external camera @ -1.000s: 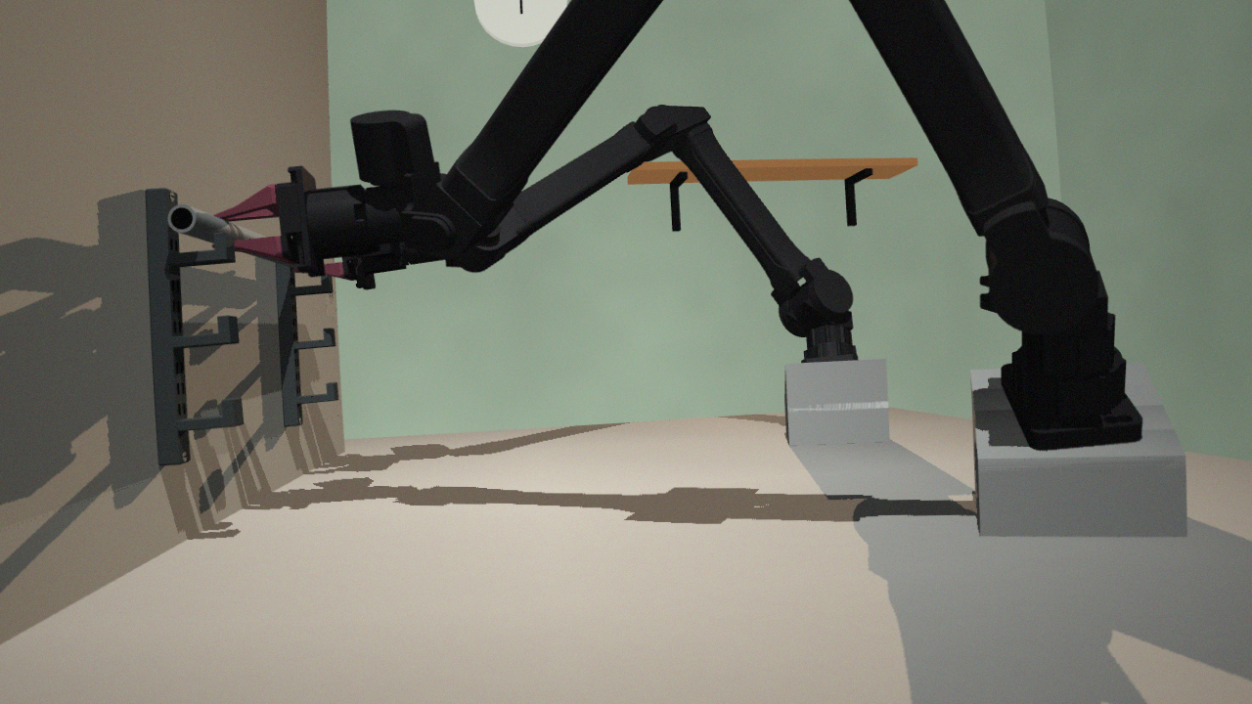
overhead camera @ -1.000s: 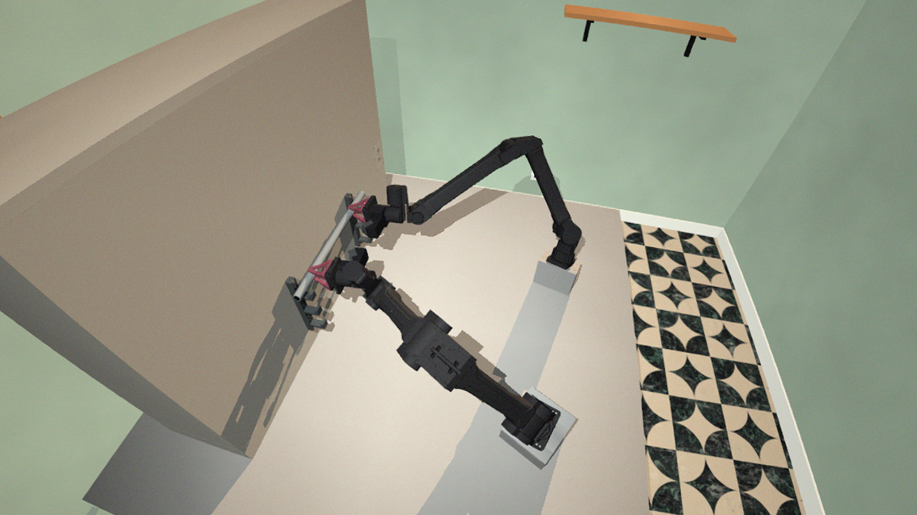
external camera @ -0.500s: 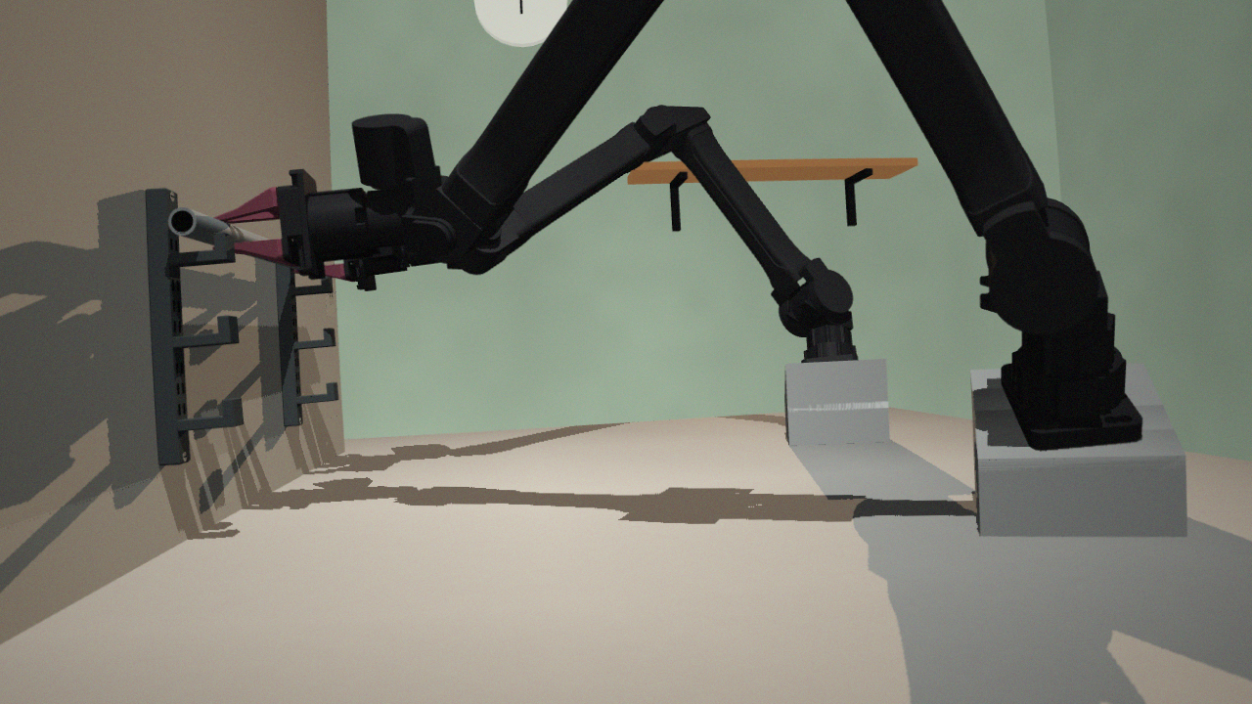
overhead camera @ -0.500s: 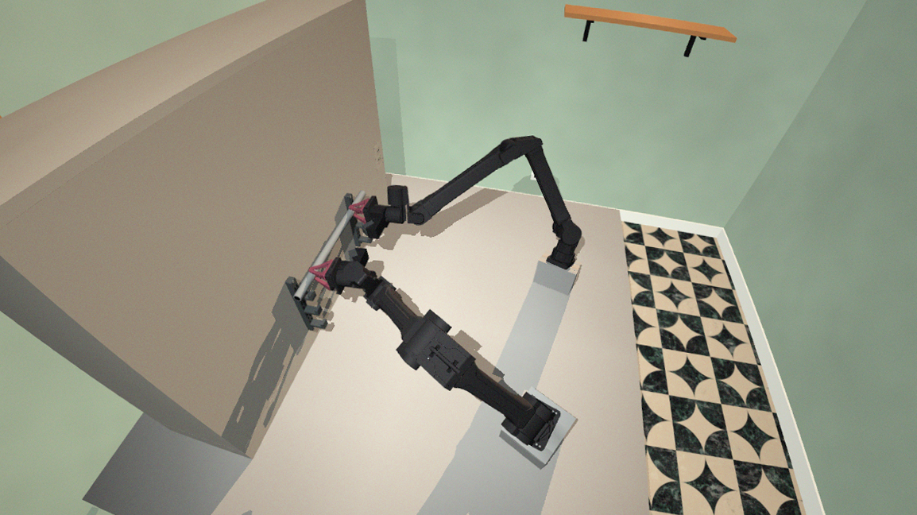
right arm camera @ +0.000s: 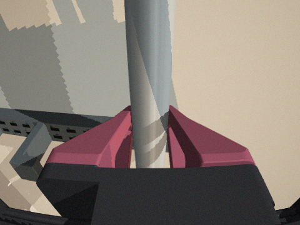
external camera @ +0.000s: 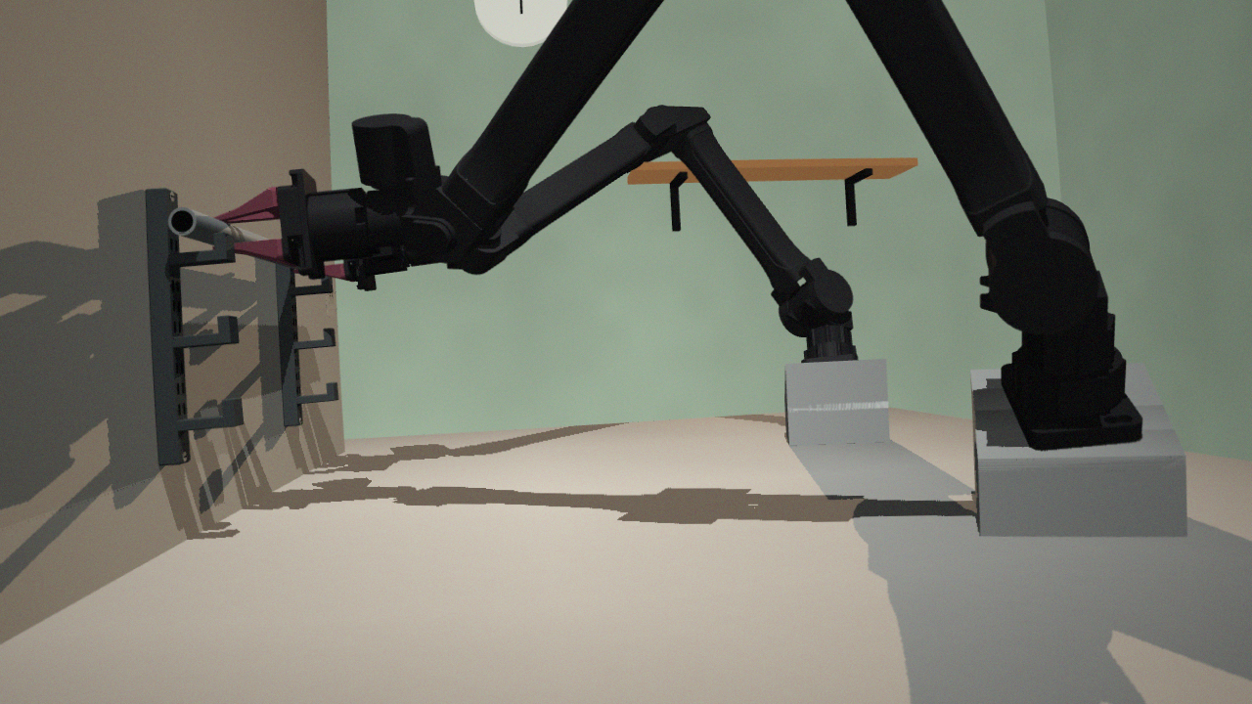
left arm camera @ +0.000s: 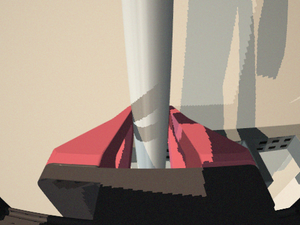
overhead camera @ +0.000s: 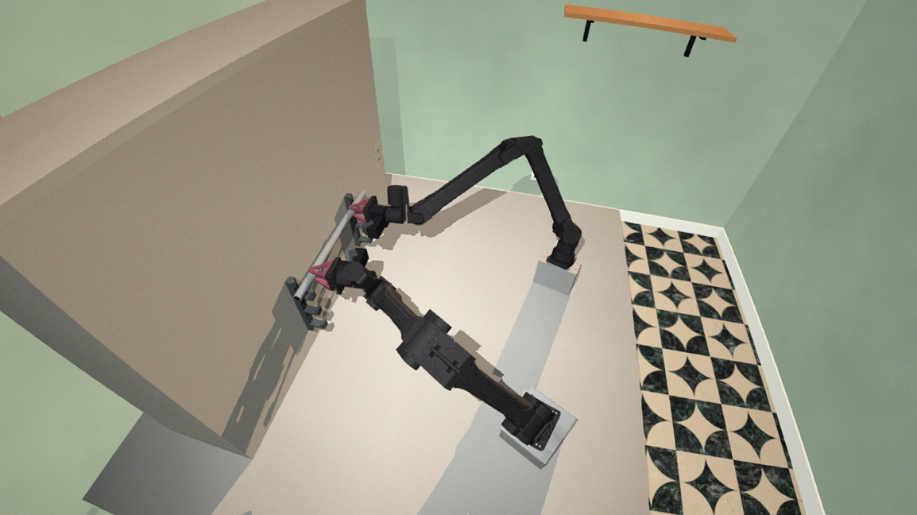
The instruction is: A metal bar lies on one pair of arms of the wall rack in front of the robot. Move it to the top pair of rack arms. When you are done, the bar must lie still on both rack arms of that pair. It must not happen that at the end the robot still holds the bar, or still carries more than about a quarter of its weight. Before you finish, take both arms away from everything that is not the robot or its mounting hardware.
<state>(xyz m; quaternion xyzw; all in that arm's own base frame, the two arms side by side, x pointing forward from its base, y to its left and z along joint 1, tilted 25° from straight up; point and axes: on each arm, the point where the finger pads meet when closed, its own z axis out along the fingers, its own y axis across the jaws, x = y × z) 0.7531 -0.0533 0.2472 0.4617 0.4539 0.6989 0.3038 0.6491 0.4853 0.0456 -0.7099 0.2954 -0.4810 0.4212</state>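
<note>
Right now my right hand is 150 mm to the right of the grey metal bar and 10 mm past it. The rest, counted from my right hand: tall tan wall panel 200 mm to the left, 180 mm ahead, 150 mm above.
Now: left hand 15 cm to the left of the grey metal bar and 1 cm short of it. From my left hand the other things lie so: tall tan wall panel (20 cm ahead, 16 cm above, 10 cm to the right).
</note>
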